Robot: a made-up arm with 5 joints.
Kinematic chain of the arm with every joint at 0, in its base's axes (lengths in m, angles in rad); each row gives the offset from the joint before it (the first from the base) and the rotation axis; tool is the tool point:
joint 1: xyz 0 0 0.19 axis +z
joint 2: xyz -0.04 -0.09 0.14 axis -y
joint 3: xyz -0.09 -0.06 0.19 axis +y
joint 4: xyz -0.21 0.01 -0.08 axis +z
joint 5: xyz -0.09 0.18 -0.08 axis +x
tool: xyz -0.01 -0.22 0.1
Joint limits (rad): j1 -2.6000..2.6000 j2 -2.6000..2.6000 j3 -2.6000..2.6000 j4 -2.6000..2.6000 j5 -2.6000..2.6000
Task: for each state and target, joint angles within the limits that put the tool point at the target. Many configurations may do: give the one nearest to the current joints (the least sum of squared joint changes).
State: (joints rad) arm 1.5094 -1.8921 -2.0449 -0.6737 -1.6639
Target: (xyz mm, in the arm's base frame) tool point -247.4 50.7 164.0
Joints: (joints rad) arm 1.3382 -1.8701 -2.6000 -0.1245 -2.1413
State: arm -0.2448 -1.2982 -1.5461 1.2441 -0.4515
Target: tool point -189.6 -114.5 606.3
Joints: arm -0.3893 -1.5847 -1.1785 0.9920 -0.7345
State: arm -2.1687 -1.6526 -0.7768 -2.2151 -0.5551
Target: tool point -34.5 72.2 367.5
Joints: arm -1.4957 -1.4550 -1.4235 -2.0157 0.0915
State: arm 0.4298 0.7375 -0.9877 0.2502 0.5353
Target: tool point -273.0 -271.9 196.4
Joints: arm 0.1895 0.3416 -0.4689 0.2321 0.1749
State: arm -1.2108 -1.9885 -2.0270 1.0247 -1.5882
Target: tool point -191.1 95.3 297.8
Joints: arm -0.8625 -1.8644 -2.2433 0.5502 -0.9275
